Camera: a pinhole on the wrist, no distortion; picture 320 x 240 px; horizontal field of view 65.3 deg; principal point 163.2 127.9 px. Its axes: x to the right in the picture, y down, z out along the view. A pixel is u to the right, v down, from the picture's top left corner.
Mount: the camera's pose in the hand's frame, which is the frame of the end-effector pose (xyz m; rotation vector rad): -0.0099 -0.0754 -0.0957 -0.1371 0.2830 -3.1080
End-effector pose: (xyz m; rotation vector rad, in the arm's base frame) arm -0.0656 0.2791 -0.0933 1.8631 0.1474 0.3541
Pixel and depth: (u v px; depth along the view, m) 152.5 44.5 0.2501
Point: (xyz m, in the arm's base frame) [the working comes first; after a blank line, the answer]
In the camera's frame: -0.0107 -0.0835 0.2501

0.0098 0.1489 -0.1710
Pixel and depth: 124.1 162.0 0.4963
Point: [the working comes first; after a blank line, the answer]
In the camera's frame: -0.0777 0.0678 0.4963

0.1750 0.0458 -0.3948
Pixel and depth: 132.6 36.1 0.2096
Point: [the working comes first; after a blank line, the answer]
In the camera's frame: -0.0257 -0.0771 0.2096

0.0072 0.1899 -0.1561
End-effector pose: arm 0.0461 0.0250 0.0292 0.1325 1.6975 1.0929
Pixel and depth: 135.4 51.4 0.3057
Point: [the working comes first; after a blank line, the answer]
In the camera's frame: -0.0340 -0.0937 0.3057

0.2151 0.1610 -0.0365
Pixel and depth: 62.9 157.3 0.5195
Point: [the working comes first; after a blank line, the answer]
In the camera's frame: -0.2087 0.0612 0.5195

0.3411 0.2625 -0.3086
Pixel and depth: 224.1 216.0 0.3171
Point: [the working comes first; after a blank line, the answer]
In the camera's frame: 0.0773 0.1119 0.3171

0.3325 -0.0286 -0.1073
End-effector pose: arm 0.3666 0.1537 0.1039 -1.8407 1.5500 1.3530
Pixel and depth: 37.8 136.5 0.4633
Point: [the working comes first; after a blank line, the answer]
In the camera's frame: -0.2327 0.0160 0.4633

0.3587 0.3267 -0.3205
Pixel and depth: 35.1 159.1 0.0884
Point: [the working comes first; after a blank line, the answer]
In the camera's frame: -0.0453 0.0110 0.0884

0.4611 0.1511 0.0461
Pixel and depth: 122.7 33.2 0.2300
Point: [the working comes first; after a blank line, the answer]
In the camera's frame: -0.0373 -0.0872 0.2300

0.3304 0.2487 -0.0100
